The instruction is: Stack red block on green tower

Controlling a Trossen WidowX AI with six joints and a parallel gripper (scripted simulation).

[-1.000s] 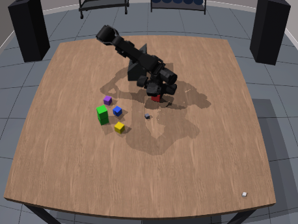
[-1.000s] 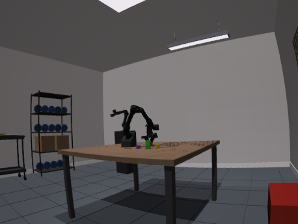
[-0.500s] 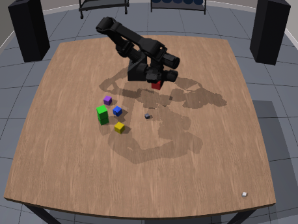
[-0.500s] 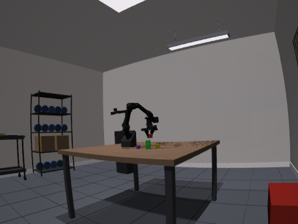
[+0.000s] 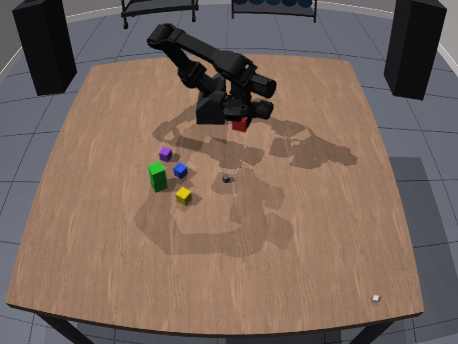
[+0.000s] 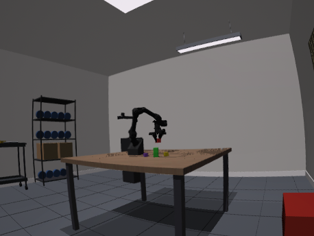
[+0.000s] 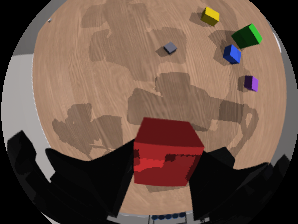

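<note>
Right now the blue block is 18 cm to the right of my gripper tip, 11 cm below it and 10 cm ahead of it. From my gripper tip the other things lie so: red block (1 cm above); then small grey piece (12 cm below, 12 cm ahead, 4 cm to the right); then purple block (24 cm to the right, 11 cm below, 3 cm ahead).
</note>
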